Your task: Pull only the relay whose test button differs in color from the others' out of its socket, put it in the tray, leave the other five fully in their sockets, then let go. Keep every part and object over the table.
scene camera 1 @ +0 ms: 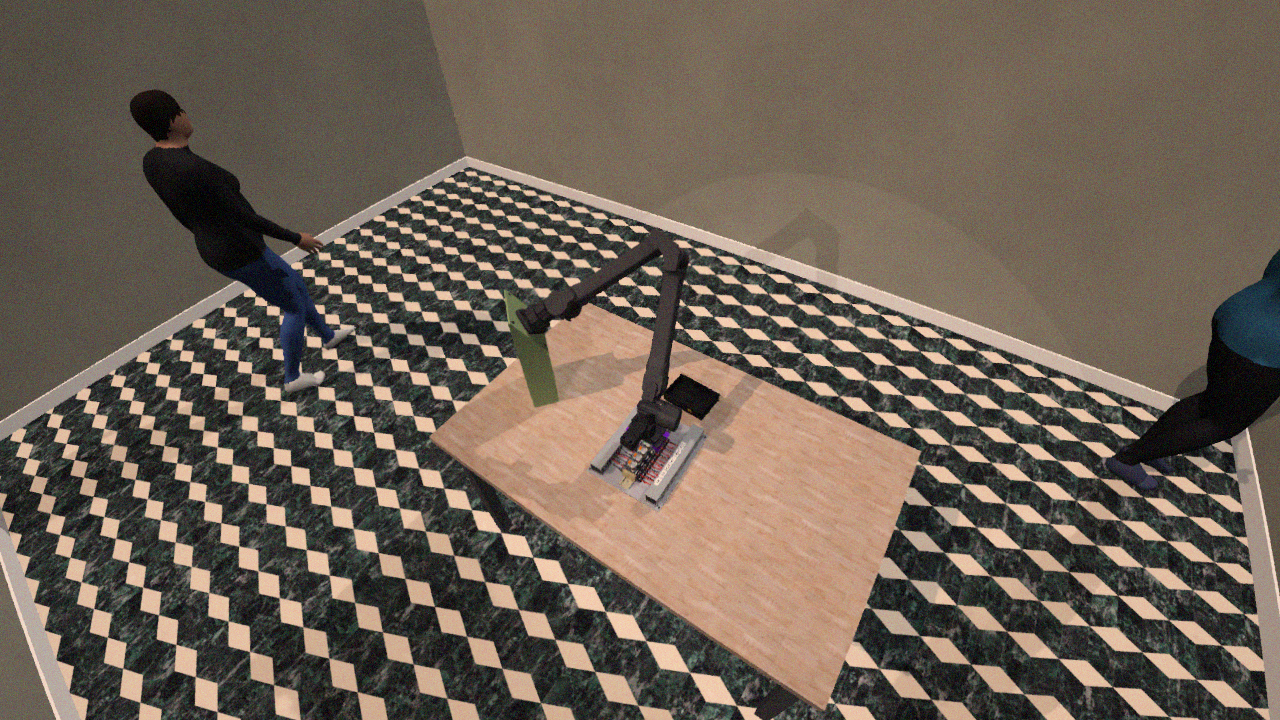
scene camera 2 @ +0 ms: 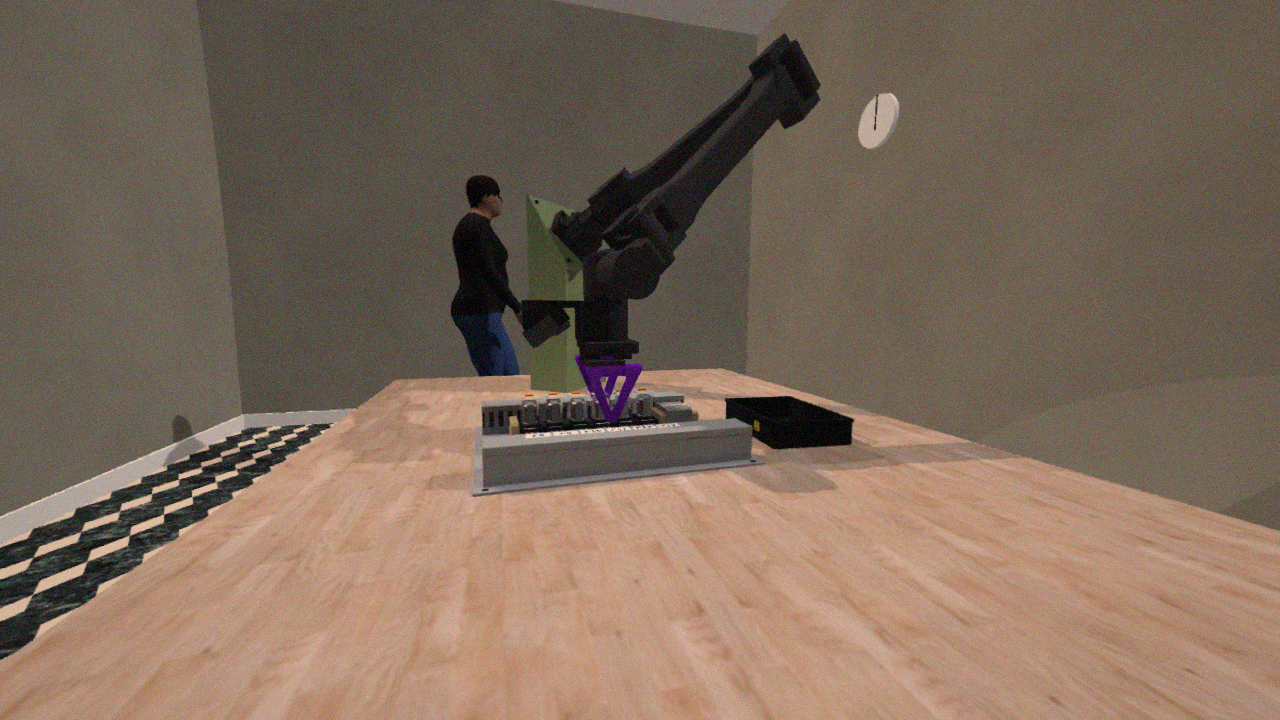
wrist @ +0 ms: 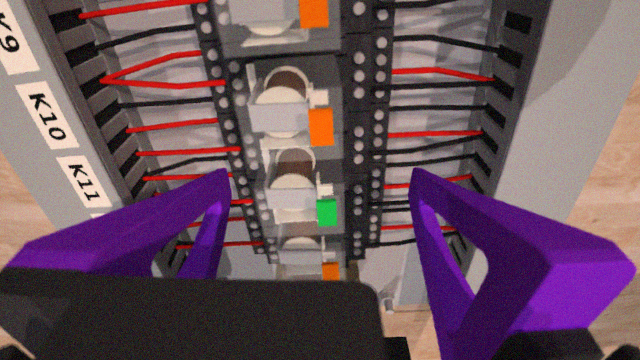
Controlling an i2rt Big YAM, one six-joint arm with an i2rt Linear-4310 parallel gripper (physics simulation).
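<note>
The relay with the green test button sits in the socket row between relays with orange buttons, one farther up and one lower down in the wrist view. More orange buttons show along the row in scene camera 2. My gripper is open and empty, its purple fingers pointing down above the row. In the wrist view its fingertips stand left and right of the row, level with the upper part of the green-button relay; their exact height is unclear. The black tray stands beside the panel.
Grey wire ducts flank the row, with red and black wires running to the sockets. Labels K10 and K11 mark one duct. A green mount carries the arm on the wooden table.
</note>
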